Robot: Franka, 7 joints.
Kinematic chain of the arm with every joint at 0, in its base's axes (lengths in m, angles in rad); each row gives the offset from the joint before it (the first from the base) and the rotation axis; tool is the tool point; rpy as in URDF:
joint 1: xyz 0 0 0.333 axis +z
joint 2: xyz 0 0 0 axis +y
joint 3: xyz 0 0 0.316 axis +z
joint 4: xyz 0.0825 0 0 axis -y
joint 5: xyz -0.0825 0 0.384 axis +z
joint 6: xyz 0 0 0 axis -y
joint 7: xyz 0.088 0 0 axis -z
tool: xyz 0 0 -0.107 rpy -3.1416 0 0
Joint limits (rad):
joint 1: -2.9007..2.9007
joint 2: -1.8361..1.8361
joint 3: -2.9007..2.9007
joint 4: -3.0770..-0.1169
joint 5: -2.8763..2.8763
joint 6: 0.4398..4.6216
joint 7: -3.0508..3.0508
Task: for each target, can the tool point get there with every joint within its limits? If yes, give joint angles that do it. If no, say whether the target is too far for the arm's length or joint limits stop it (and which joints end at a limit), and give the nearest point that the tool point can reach.
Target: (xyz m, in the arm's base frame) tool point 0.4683 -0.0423 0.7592
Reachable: yes | joints 1.4291 -0.1292 -1.2277 -1.2416 -0.6523 0.9913 -0.9636
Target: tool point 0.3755 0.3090 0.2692
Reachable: yes | joints -0.6403 0.7337 1.4634 -2.2708 2.0708 3.1485 -1.2355
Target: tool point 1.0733 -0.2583 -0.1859
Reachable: no: too far | nearest point 0.7548 -0.1817 -0.0319 | short by 0.362 m
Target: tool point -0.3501 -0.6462 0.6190
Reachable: yes | joints 0.4668 -1.2550 -1.1184 -0.9522 -1.6392 1.5631 0.3841
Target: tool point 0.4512 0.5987 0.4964
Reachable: yes | joints 0.2034 1.3515 1.7959 -1.3516 0.6845 3.4676 -2.0158
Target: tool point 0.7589 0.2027 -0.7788
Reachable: no: too far | nearest point 0.5137 0.1372 -0.2991 | short by 0.543 m
